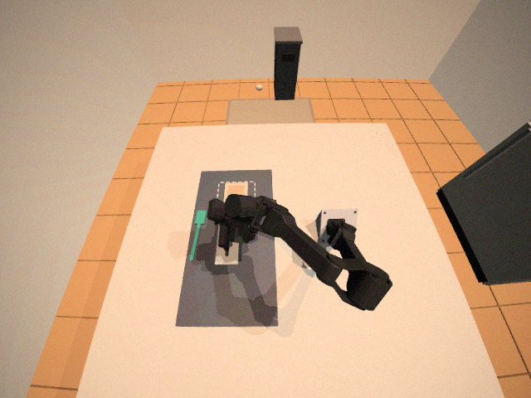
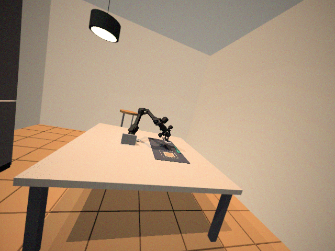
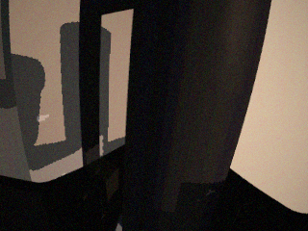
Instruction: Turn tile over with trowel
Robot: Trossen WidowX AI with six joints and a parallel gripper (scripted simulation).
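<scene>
Now: gripper tip 12 cm short of the green trowel, 4 cm to the left of it and 13 cm above it. The rest, counted from my gripper tip: tile: 3 cm behind, 20 cm to the right, 13 cm below; dark grey mat: 2 cm behind, 1 cm to the right, 15 cm below.
</scene>
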